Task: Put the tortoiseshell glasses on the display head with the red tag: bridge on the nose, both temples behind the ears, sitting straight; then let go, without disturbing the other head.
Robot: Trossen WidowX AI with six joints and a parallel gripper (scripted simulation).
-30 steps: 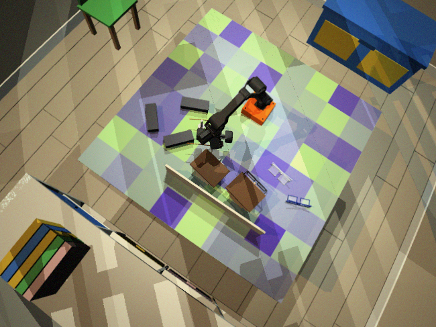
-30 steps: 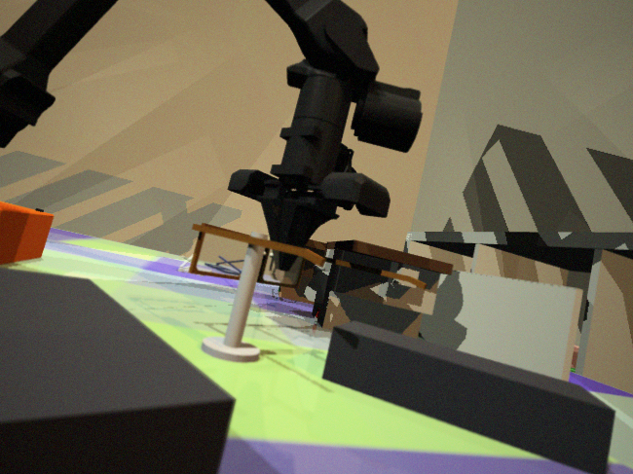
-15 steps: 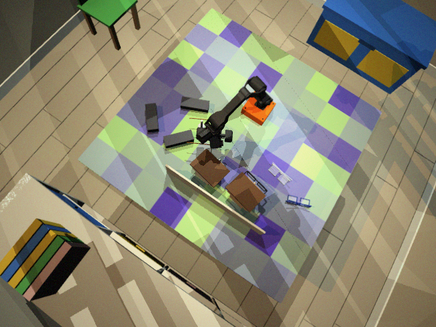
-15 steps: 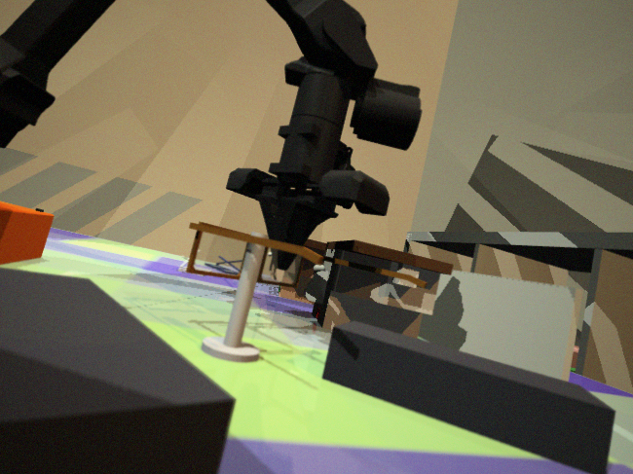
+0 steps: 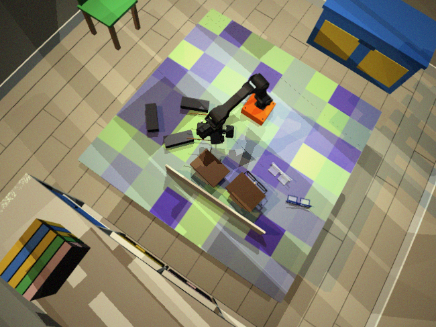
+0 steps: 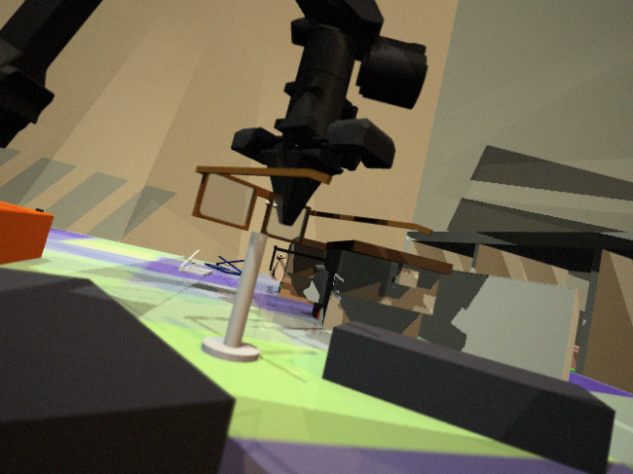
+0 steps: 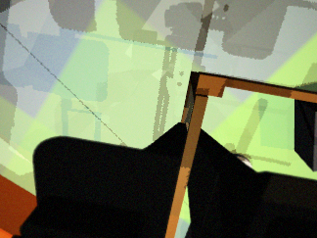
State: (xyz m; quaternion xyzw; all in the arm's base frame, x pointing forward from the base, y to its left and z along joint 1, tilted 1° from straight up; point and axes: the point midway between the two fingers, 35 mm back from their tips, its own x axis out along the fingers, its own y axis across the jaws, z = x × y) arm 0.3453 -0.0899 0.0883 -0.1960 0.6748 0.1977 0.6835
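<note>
Right now the thin pale post stand is 110 mm to the right of my gripper tip, 80 mm below it and 40 mm behind it. Also, from my gripper tip: long plank 270 mm ahead, 200 mm to the left, 50 mm below.
</note>
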